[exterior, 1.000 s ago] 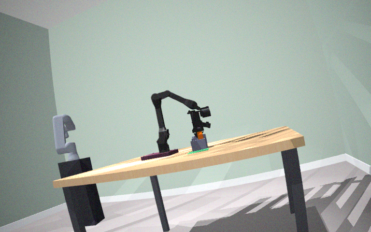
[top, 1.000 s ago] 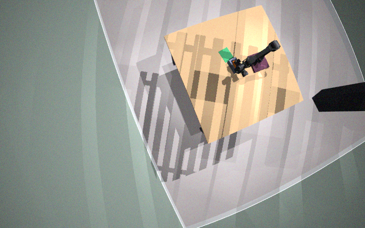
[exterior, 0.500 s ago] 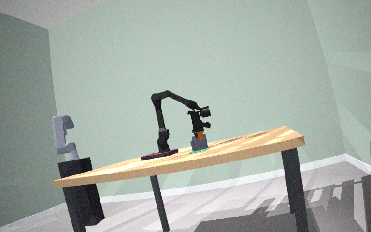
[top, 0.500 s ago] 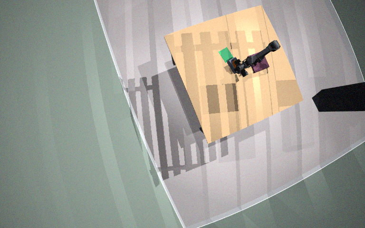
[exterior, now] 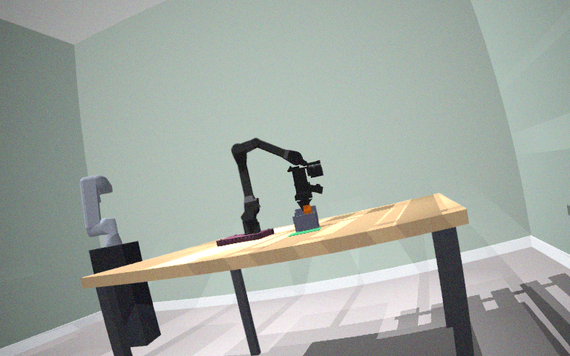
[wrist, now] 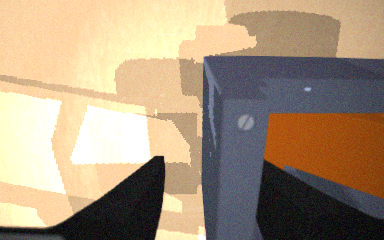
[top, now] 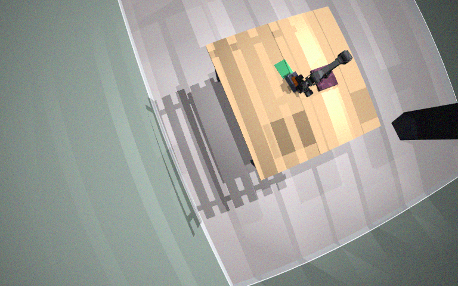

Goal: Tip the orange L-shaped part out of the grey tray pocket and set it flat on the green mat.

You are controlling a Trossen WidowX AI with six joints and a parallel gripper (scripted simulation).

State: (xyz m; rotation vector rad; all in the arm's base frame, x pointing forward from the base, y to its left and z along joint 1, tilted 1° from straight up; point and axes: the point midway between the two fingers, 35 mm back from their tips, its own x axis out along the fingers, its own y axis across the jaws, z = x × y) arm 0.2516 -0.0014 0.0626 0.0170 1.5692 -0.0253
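Right now my gripper tip is 50 mm to the left of the orange L-shaped part and 10 mm above it. The rest, counted from my gripper tip: grey tray (10 mm behind, 80 mm to the right, 60 mm below); then green mat (10 mm behind, 230 mm to the right, 70 mm below).
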